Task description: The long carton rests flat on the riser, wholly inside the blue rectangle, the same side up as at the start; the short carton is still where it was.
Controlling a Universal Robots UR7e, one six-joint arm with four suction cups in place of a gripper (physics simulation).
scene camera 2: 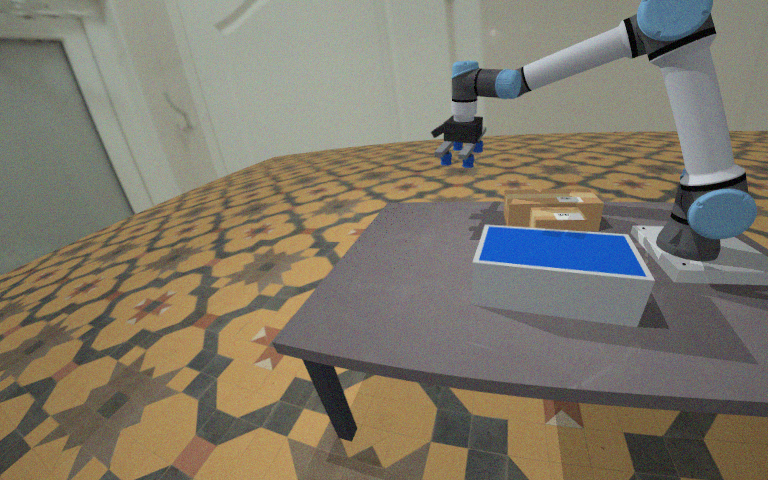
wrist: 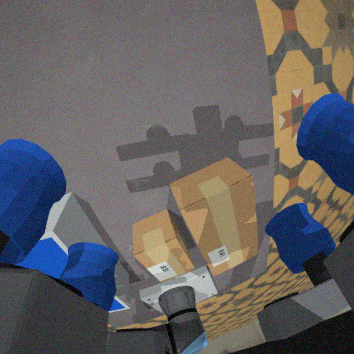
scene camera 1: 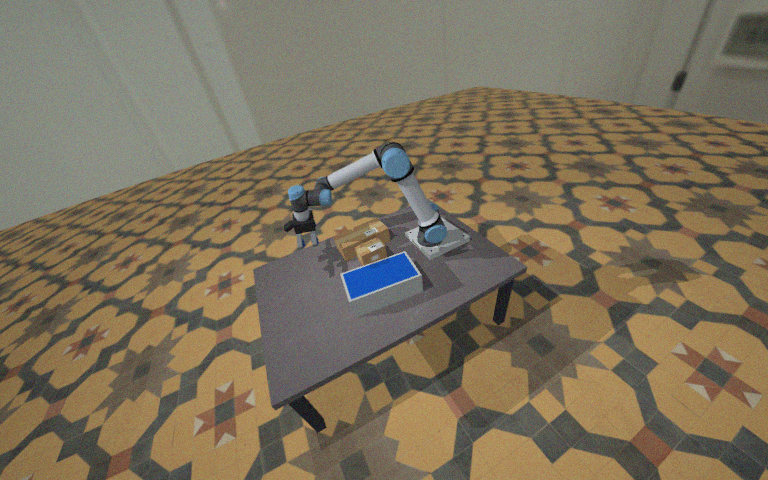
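Pixels of known places: end effector, tool point: (wrist: 190, 207) (scene camera 1: 307, 235); arm's base, origin of the base link: (scene camera 2: 685, 248) (wrist: 175, 294).
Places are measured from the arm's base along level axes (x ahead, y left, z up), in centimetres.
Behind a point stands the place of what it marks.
Note:
The long carton (scene camera 1: 350, 240) {x 45.2, y -13.8, z 6.8 cm} (scene camera 2: 591, 213) {x 24.4, y -13.5, z 3.2 cm} (wrist: 224, 215) {x 46.4, y -17.4, z 6.8 cm} lies flat on the table, label up, behind the short carton in the scene views. The short carton (scene camera 1: 370, 254) {x 37.5, y 2.5, z 5.3 cm} (scene camera 2: 556, 218) {x 36.8, y 1.4, z 6.8 cm} (wrist: 161, 242) {x 43.8, y -3.2, z 6.3 cm} stands beside it, between it and the riser. The grey riser (scene camera 1: 390, 294) {x 36.4, y 33.0, z 3.6 cm} (scene camera 2: 560, 295) {x 36.6, y 33.0, z 2.6 cm} (wrist: 77, 222) {x 51.0, y 13.4, z 1.3 cm} has a blue rectangle (scene camera 1: 380, 276) {x 38.0, y 24.6, z 8.7 cm} (scene camera 2: 560, 249) {x 37.1, y 23.8, z 8.7 cm} (wrist: 46, 257) {x 50.2, y 19.1, z 8.7 cm} with a white border on top; no carton is on it. My suction gripper (scene camera 1: 307, 242) {x 66.6, y -7.0, z 23.3 cm} (scene camera 2: 462, 153) {x 66.6, y -7.0, z 23.3 cm} (wrist: 189, 210) {x 66.6, y -7.0, z 23.3 cm} is open and holds nothing. Its cups hang in the air above the table's far side, off the long carton's end away from the robot base.
The robot's white base plate (scene camera 1: 416, 242) {x 8.3, y -1.3, z -0.2 cm} (scene camera 2: 688, 272) {x 4.0, y 13.0, z -0.2 cm} (wrist: 202, 285) {x -0.9, y -11.8, z -0.5 cm} is on the table (scene camera 1: 305, 322) {x 79.4, y 26.0, z -3.4 cm} (scene camera 2: 396, 305) {x 73.4, y 38.9, z -3.4 cm} (wrist: 100, 75) {x 76.6, y -0.8, z -3.4 cm}, near the cartons' other ends. The table's far edge runs close to the long carton. The gripper's shadow falls on the table beside the long carton.

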